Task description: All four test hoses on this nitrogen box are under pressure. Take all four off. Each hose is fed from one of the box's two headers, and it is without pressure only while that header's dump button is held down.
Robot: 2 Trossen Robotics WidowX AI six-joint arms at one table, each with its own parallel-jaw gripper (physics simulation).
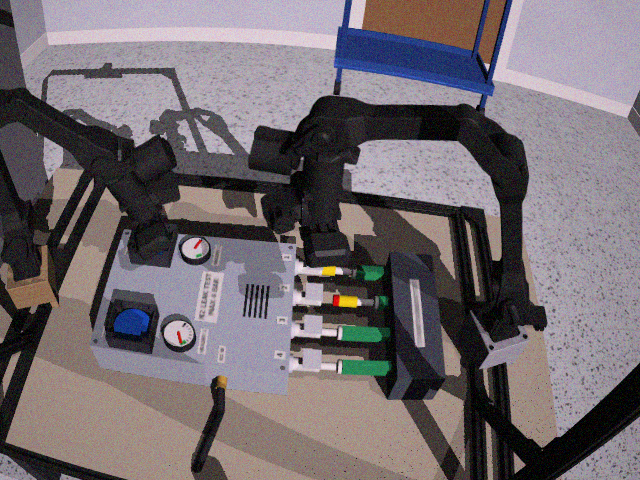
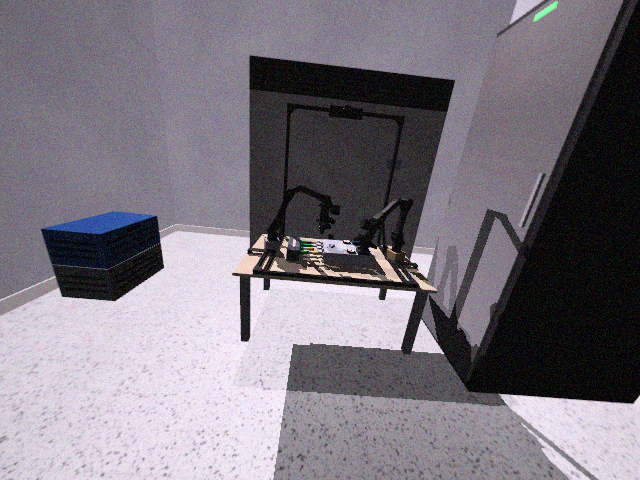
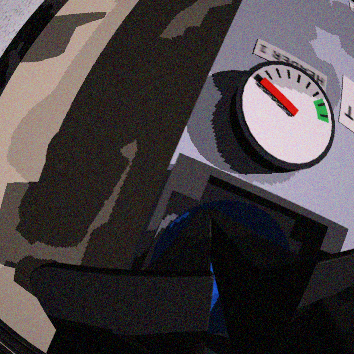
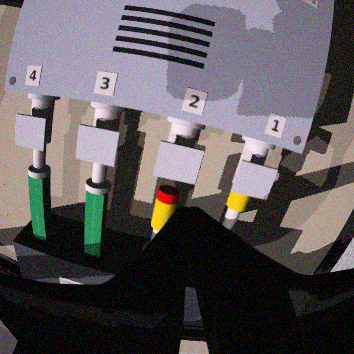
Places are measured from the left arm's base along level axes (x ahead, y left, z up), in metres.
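Pixels of known places: left gripper, between the fingertips: (image 2: 360, 252) (image 3: 206, 218); right gripper, between the fingertips: (image 2: 321, 234) (image 4: 186, 216); left arm's base, origin of its link: (image 1: 27, 266) (image 2: 396, 250); right arm's base, origin of its link: (image 1: 500, 325) (image 2: 272, 239).
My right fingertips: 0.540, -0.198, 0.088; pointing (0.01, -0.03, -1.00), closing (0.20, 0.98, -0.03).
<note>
Ahead of a thing's pixels: the offset from my right fingertips to its top centre, as dx, dy, dz. "spot": to the spot under its first point.
The grey nitrogen box (image 1: 237, 329) (image 2: 339, 248) (image 4: 105, 42) lies on the table. My left gripper (image 1: 151, 244) (image 3: 206, 218) (image 2: 366, 238) is shut, its tips down on the blue header 1 dump button @(-0.251, +0.170, -0.086) (image 3: 246, 214). The header 1 gauge @(spot: -0.176, +0.132, -0.077) (image 1: 194, 250) (image 3: 286, 116) shows its red needle far from the green mark. Hose 2 @(spot: +0.060, -0.033, -0.109) (image 1: 347, 301) (image 4: 165, 207), yellow with a red end, lies apart from its port. Hose 1 @(spot: +0.057, +0.043, -0.111) (image 1: 329, 271) (image 4: 237, 204) sits in its coupling. Green hoses 3 @(spot: +0.059, -0.106, -0.107) (image 1: 363, 333) (image 4: 95, 214) and 4 @(spot: +0.030, -0.172, -0.107) (image 1: 363, 368) (image 4: 38, 204) are plugged in. My right gripper (image 1: 325, 254) (image 4: 186, 216) (image 2: 325, 224) is shut, empty, above hose 1.
A second blue dump button @(-0.325, -0.005, -0.076) (image 1: 131, 323) and gauge @(spot: -0.247, -0.041, -0.076) (image 1: 178, 334) sit at the box's front left. A dark block @(spot: +0.143, -0.128, -0.092) (image 1: 413, 324) holds the hoses' far ends. A black supply hose @(spot: -0.225, -0.162, -0.159) (image 1: 213, 414) leaves the box's front. A blue cart (image 1: 413, 57) stands behind the table.
</note>
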